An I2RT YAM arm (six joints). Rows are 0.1 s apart.
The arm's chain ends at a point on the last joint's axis. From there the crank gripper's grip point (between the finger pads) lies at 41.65 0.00 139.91 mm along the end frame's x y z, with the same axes.
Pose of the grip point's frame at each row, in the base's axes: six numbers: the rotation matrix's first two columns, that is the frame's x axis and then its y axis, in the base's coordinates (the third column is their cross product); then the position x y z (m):
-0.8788 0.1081 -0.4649 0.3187 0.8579 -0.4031 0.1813 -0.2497 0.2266
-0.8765 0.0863 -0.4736 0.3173 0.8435 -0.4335 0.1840 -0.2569 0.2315
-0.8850 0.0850 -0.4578 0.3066 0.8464 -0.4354 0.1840 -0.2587 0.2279
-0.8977 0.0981 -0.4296 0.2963 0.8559 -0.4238 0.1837 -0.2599 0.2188
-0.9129 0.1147 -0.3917 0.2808 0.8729 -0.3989 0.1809 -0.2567 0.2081
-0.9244 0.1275 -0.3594 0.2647 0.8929 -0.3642 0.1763 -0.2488 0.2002
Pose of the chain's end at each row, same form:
-0.8788 0.1081 -0.4649 0.3187 0.8579 -0.4031 0.1682 -0.1839 0.3563
-0.8765 0.0863 -0.4736 0.3173 0.8435 -0.4335 0.1698 -0.1863 0.3585
-0.8850 0.0850 -0.4578 0.3066 0.8464 -0.4354 0.1718 -0.1887 0.3554
-0.8977 0.0981 -0.4296 0.2963 0.8559 -0.4238 0.1755 -0.1929 0.3483
-0.9129 0.1147 -0.3917 0.2808 0.8729 -0.3989 0.1775 -0.1951 0.3404
-0.9244 0.1275 -0.3594 0.2647 0.8929 -0.3642 0.1764 -0.1937 0.3354

